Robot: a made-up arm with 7 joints. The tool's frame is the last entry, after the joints. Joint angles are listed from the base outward. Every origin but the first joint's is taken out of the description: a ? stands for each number. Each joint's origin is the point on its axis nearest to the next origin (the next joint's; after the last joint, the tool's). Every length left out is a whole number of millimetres.
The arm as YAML. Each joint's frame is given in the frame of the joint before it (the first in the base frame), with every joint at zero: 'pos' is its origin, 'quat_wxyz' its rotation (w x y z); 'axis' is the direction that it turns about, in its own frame. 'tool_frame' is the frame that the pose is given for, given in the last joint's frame.
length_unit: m
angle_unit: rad
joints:
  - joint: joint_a
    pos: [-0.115, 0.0, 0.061]
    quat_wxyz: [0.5, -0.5, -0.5, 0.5]
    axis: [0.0, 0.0, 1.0]
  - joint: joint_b
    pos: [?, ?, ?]
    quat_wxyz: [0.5, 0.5, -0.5, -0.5]
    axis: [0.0, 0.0, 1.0]
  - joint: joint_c
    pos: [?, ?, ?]
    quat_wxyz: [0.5, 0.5, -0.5, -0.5]
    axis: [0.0, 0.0, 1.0]
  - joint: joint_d
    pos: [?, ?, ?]
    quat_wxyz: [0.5, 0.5, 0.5, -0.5]
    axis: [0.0, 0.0, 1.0]
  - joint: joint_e
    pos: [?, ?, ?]
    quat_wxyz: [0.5, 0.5, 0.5, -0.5]
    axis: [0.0, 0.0, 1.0]
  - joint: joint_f
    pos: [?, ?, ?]
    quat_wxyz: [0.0, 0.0, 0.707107, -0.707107]
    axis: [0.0, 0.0, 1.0]
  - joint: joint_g
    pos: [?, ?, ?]
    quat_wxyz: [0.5, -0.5, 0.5, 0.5]
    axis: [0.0, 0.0, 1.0]
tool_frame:
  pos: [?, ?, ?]
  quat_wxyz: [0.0, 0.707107, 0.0, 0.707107]
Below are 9 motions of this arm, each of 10 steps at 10 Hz.
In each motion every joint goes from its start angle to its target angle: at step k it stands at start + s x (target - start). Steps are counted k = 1, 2, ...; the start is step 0. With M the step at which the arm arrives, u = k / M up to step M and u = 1 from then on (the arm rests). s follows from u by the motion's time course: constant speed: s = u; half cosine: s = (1 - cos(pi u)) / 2; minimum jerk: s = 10 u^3 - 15 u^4 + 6 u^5.
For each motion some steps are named. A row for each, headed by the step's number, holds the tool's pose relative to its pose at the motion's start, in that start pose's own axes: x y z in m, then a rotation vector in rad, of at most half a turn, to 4 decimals.
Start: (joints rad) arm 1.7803 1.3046 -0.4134 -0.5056 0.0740 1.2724 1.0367
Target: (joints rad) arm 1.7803 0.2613 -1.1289 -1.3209 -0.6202 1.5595 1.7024
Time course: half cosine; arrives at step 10
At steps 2, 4, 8, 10:
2: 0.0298 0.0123 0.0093 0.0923 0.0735 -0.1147
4: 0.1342 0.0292 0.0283 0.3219 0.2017 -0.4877
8: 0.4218 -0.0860 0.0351 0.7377 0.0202 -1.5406
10: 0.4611 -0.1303 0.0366 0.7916 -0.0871 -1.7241

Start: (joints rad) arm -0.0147 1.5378 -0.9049 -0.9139 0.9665 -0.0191 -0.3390
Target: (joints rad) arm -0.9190 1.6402 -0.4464 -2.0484 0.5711 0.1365 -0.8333
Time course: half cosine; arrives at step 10
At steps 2, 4, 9, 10:
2: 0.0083 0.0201 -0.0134 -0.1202 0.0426 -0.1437
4: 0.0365 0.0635 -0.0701 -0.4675 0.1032 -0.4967
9: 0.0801 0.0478 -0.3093 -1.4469 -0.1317 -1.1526
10: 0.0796 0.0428 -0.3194 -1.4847 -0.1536 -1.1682

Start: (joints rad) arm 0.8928 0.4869 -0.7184 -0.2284 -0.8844 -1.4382 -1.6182
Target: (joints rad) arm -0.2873 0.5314 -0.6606 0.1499 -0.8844 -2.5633 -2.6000
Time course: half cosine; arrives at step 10
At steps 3, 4, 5, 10:
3: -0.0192 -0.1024 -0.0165 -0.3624 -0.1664 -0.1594
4: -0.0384 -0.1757 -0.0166 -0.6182 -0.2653 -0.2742
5: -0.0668 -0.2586 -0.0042 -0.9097 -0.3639 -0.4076
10: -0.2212 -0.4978 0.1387 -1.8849 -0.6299 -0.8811

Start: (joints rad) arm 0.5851 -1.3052 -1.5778 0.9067 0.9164 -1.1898 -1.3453
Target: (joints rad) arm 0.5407 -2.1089 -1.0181 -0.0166 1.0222 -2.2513 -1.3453
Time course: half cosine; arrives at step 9
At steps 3, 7, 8, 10:
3: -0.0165 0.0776 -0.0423 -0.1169 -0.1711 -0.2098
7: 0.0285 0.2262 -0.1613 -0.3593 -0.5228 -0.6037
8: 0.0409 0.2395 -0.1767 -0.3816 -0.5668 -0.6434
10: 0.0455 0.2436 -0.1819 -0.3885 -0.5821 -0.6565

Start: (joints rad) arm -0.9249 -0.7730 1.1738 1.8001 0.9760 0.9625 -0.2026
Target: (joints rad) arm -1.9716 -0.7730 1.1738 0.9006 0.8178 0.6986 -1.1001
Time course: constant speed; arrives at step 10
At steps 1, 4, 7, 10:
1: -0.0034 -0.0235 -0.0303 -0.1057 -0.0664 0.0016
4: 0.0054 -0.1066 -0.1127 -0.3984 -0.2834 -0.0065
7: 0.0431 -0.2026 -0.1758 -0.6501 -0.5247 -0.0347
10: 0.1082 -0.3021 -0.2123 -0.8540 -0.7861 -0.0840

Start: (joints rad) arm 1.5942 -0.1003 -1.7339 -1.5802 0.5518 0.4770 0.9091
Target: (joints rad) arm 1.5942 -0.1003 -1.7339 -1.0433 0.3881 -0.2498 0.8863
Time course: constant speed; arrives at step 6
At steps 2, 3, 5, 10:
2: 0.0174 0.0057 0.0349 -0.0105 0.3625 0.0749
3: 0.0320 0.0085 0.0510 -0.0013 0.5419 0.1086
5: 0.0722 0.0130 0.0765 0.0474 0.8941 0.1681
10: 0.0967 0.0142 0.0846 0.0878 1.0654 0.1939

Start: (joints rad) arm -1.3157 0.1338 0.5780 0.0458 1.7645 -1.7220 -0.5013
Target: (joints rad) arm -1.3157 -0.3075 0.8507 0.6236 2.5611 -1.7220 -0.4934
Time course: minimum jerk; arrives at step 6
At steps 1, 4, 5, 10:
1: -0.0062 -0.0094 -0.0008 0.0087 0.0143 0.0477
4: -0.0568 -0.2493 -0.0315 0.0019 0.2979 1.0524
5: -0.0432 -0.3064 -0.0426 -0.0529 0.3488 1.2740
10: -0.0393 -0.3177 -0.0451 -0.0666 0.3580 1.3182

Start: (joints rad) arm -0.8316 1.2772 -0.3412 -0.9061 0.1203 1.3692 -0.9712
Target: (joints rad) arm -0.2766 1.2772 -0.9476 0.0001 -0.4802 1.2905 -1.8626
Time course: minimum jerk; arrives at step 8
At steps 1, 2, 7, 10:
1: -0.0023 -0.0058 0.0004 -0.0233 0.0004 0.0296
2: -0.0126 -0.0379 0.0024 -0.1527 -0.0072 0.1890
7: 0.0062 -0.2883 0.0583 -1.5485 -0.9140 1.3998
10: 0.0067 -0.2910 0.0598 -1.5734 -0.9435 1.4106

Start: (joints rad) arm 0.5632 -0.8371 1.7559 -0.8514 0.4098 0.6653 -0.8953
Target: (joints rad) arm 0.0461 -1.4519 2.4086 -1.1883 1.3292 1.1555 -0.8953
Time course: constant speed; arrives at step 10
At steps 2, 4, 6, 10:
2: 0.0098 0.0614 -0.0347 -0.1888 -0.1184 -0.2275
4: 0.0348 0.1055 -0.0745 -0.3158 -0.2518 -0.4906
6: 0.0738 0.1311 -0.1088 -0.3762 -0.3862 -0.7836
10: 0.1683 0.1271 -0.1395 -0.2994 -0.5969 -1.4313

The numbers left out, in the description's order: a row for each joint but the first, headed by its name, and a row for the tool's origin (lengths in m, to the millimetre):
joint_b: 0.247 -0.096 0.0
joint_c: 0.209 -0.079 0.0
joint_d: -0.019 -0.006 0.0
joint_e: 0.207 -0.025 0.0
joint_f: -0.122 -0.044 0.0
joint_g: 0.029 -0.103 0.0
tool: 0.018 -0.053 0.0

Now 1 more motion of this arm.
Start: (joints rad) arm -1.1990 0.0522 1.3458 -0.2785 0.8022 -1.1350 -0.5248
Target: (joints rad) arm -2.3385 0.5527 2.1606 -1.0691 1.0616 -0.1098 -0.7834
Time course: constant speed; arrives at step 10
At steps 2, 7, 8, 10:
2: 0.0237 -0.0864 -0.0265 0.1221 0.2458 -0.2167
7: 0.1775 -0.2804 -0.1953 0.1734 1.1611 -0.2954
8: 0.2142 -0.2996 -0.2474 0.1071 1.3495 -0.2262
10: 0.2798 -0.3087 -0.3589 -0.1216 1.6716 -0.0171

